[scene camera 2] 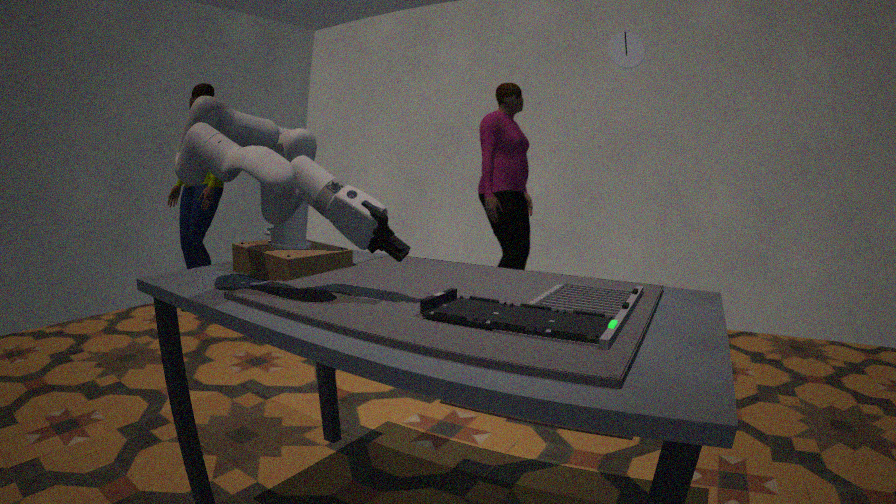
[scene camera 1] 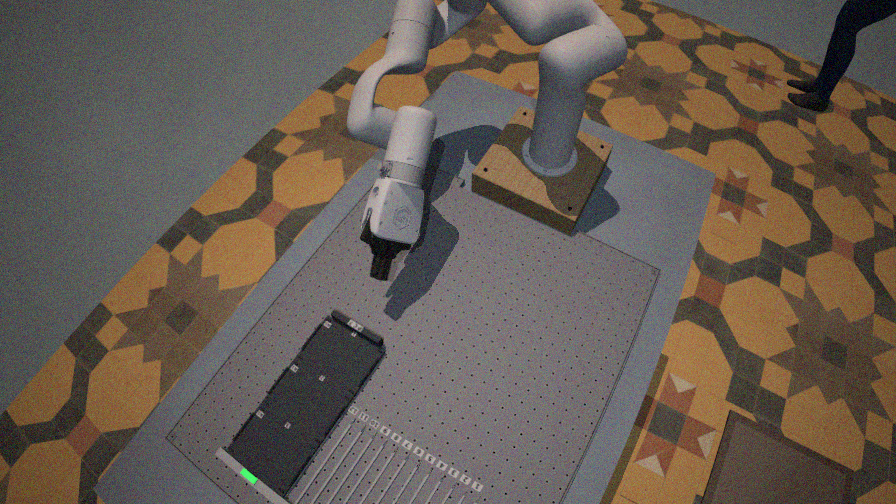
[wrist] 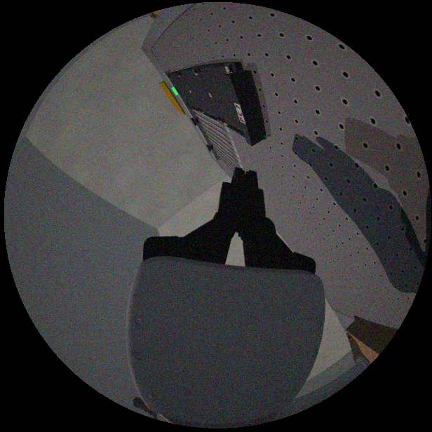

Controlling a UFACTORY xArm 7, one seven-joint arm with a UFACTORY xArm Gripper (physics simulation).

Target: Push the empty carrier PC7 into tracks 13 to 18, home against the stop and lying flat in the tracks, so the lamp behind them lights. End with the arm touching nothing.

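The dark, empty carrier PC7 [scene camera 1: 307,388] [scene camera 2: 516,318] [wrist: 212,92] lies flat in the tracks at the left of the row in scene camera 1. Its far end meets the light stop rail [scene camera 1: 226,459] [scene camera 2: 621,322], and its raised end wall faces the arm. The lamp [scene camera 1: 248,476] [scene camera 2: 613,324] [wrist: 175,91] on the rail glows green. My gripper [scene camera 1: 379,277] [scene camera 2: 404,255] [wrist: 240,181] is shut and empty. It hangs above the board, behind the raised end wall and clear of the carrier. The tracks under PC7 are hidden by it.
The pale numbered tracks [scene camera 1: 382,463] [scene camera 2: 588,298] [wrist: 220,137] lie beside PC7 on the perforated board [scene camera 1: 501,325] [scene camera 2: 375,325]. The arm's wooden base block [scene camera 1: 526,200] [scene camera 2: 307,262] stands at the rear of the table [scene camera 1: 682,188] [scene camera 2: 682,351]. A person in pink [scene camera 2: 504,156] stands beyond the table.
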